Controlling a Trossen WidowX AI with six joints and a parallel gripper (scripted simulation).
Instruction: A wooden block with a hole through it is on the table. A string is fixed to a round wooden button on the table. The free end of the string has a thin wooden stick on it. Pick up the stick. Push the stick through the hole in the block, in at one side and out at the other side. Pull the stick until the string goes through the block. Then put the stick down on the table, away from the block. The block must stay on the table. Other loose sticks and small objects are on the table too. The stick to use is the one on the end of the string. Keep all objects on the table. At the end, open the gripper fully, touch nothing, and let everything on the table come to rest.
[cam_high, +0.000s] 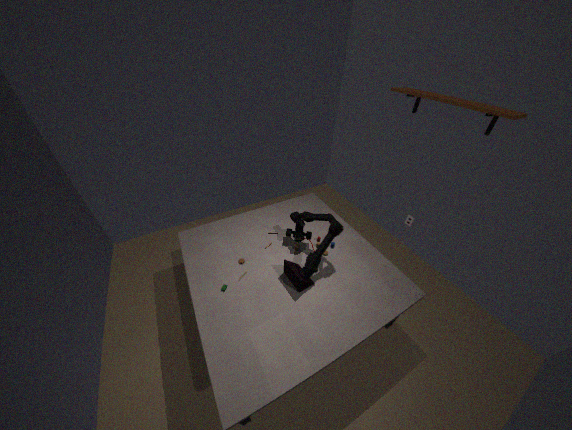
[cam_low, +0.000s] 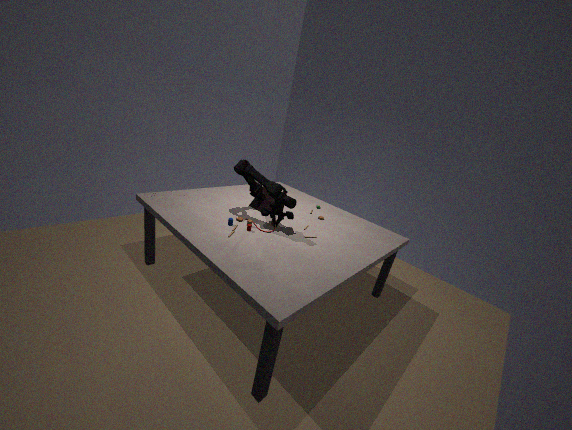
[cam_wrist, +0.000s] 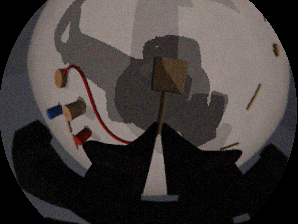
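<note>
My gripper tip is 4 cm past the wooden block and 4 cm to the right of it. The rest, counted from my gripper tip: red object (7 cm behind, 15 cm to the right); button (20 cm behind, 9 cm to the right, 1 cm below); thin wooden stick (1 cm behind, 1 cm to the left).
</note>
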